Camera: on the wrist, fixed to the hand. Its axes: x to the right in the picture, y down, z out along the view.
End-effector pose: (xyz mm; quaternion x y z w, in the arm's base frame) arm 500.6 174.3 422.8 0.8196 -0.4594 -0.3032 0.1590
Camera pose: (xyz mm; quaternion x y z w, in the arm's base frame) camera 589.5 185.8 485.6 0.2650 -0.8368 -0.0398 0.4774
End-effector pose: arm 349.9 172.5 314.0 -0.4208 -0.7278 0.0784 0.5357
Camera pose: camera 422.3 120.0 377.0 -0.8730 -0.1434 0.2913 0.3641
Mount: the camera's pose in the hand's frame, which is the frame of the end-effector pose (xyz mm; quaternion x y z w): 3.2 -30.6 -105.0 -0.1137 0.1340 0.7025 0.6896
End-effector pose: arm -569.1 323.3 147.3 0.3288 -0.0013 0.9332 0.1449
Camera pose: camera -627.6 363.7 64.1 -0.0843 0.3186 -0.7893 0.5181
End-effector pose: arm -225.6 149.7 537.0 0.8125 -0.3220 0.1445 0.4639
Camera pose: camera -196.4 248.5 573.9 0.2620 -0.7472 0.4978 0.3539
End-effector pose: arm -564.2 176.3 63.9 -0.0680 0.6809 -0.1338 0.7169
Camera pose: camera -671.5 155.1 62.7 0.3679 0.6286 0.4797 0.4894
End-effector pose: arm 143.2 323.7 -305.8 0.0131 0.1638 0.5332 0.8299
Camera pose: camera 141.3 297.3 -412.0 -0.0417 0.1543 0.9711 0.1773
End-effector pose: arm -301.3 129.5 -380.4 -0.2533 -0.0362 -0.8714 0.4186
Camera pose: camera -369.0 118.1 -465.6 -0.1309 0.3082 -0.3449 0.8769
